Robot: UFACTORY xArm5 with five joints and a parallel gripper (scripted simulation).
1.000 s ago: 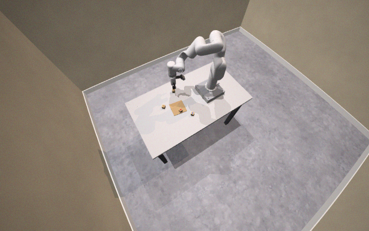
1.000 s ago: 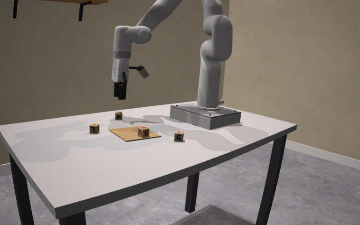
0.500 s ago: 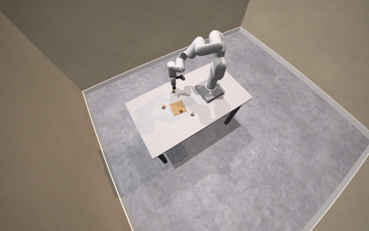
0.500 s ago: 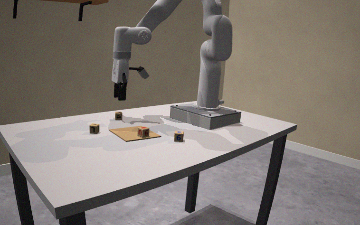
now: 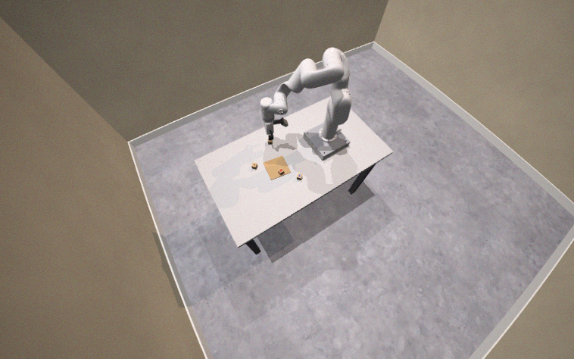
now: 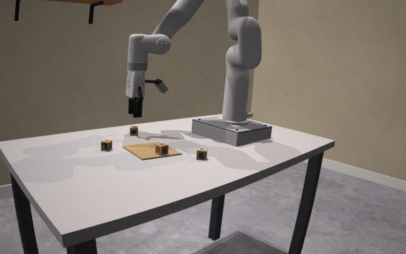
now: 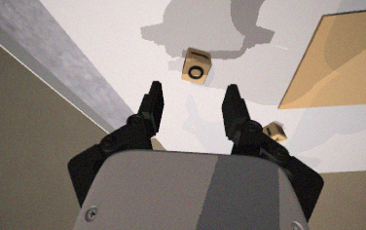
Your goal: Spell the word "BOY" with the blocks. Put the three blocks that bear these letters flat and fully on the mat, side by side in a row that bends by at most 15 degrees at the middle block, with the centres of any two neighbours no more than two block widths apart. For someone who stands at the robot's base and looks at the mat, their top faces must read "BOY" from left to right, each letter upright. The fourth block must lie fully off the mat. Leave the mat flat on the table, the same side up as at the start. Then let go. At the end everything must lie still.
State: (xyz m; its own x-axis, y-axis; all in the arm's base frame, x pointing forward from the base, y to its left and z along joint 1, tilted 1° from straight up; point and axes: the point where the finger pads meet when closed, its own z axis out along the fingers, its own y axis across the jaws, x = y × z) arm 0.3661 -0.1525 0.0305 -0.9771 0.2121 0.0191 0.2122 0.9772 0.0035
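Now: the wooden block 7 cm below my hand. The rest, counted from my hand: tan mat 5 cm ahead, 20 cm to the left, 9 cm below.
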